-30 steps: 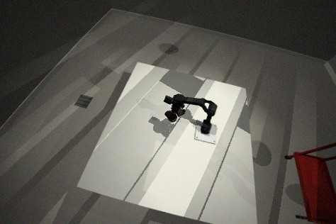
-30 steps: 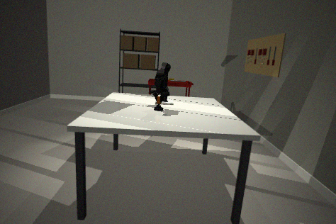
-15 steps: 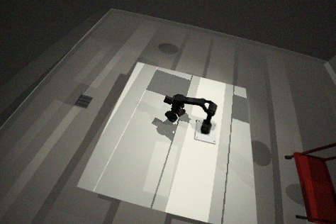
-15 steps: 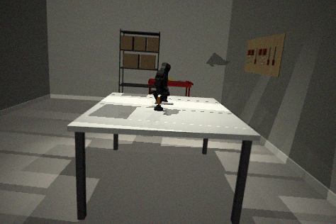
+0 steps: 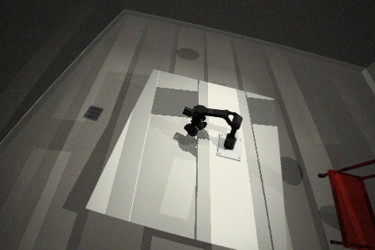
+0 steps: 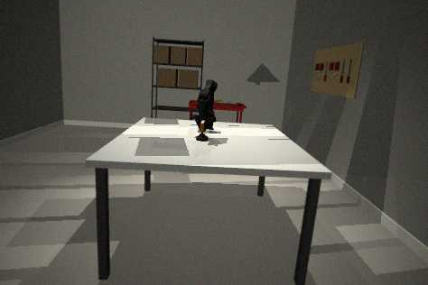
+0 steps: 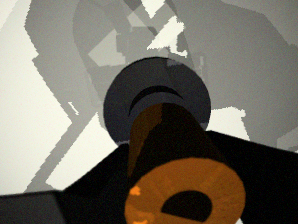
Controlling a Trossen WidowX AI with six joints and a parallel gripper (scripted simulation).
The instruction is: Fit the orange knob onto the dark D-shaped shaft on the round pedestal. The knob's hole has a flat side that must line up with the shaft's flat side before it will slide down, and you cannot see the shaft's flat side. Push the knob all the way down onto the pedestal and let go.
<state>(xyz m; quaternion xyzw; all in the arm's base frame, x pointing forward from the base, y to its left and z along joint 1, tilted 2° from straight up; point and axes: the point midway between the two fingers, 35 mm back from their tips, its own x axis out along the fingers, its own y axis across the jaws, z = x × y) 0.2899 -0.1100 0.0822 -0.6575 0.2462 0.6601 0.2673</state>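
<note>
My gripper tip is 20 mm below the orange knob. From my gripper tip the other things lie so: dark round pedestal: 40 mm below.
</note>
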